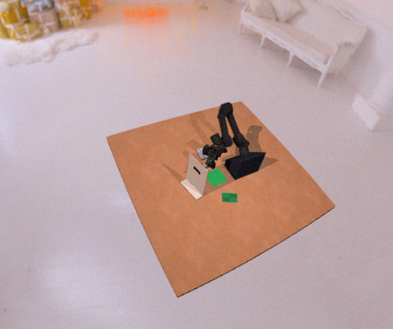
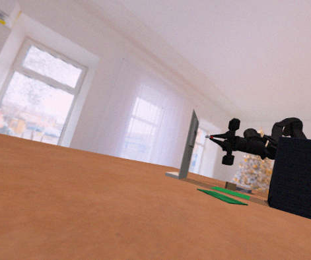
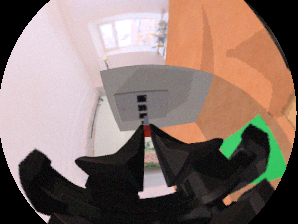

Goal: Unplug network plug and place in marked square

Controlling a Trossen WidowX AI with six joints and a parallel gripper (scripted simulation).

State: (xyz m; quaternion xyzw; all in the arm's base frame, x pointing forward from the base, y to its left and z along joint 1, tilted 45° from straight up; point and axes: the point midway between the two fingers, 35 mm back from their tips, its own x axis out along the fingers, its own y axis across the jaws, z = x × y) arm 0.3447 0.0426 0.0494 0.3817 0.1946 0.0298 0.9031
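My gripper tip is now 19 cm above the green marked square, 11 cm past it and 1 cm to the right of it. Round my gripper tip: network plug: right at my gripper tip; then tan block: 17 cm below, 11 cm to the right, 10 cm behind; then upright panel: 8 cm ahead, 7 cm below, 1 cm to the left.
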